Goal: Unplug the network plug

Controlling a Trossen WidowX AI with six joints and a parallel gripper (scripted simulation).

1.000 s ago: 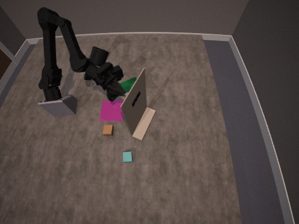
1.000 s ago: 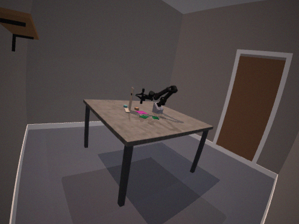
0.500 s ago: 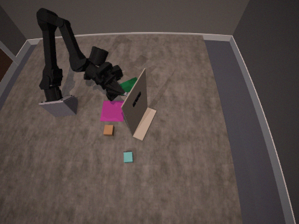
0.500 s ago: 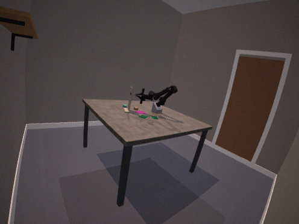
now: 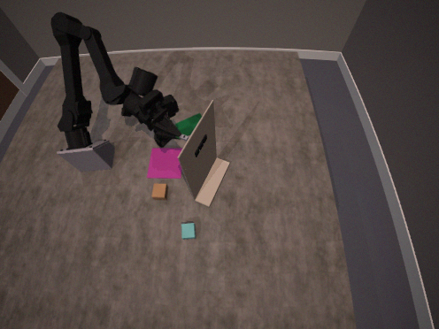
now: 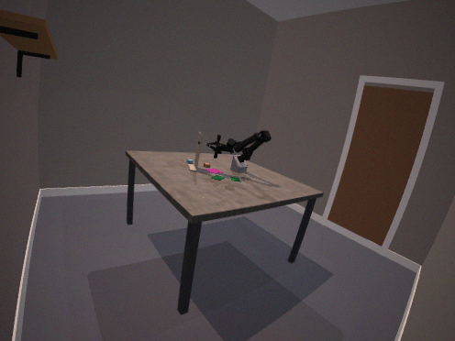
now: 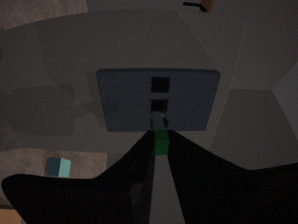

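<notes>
Now: gripper tip 21 cm above the magenta marked square, 9 cm past it and 5 cm to the right of it. Round my gripper tip: orange block (20 cm below, 11 cm behind, 6 cm to the right); network plug (right at my gripper tip); upright panel (8 cm below, 5 cm ahead, 4 cm to the right).
</notes>
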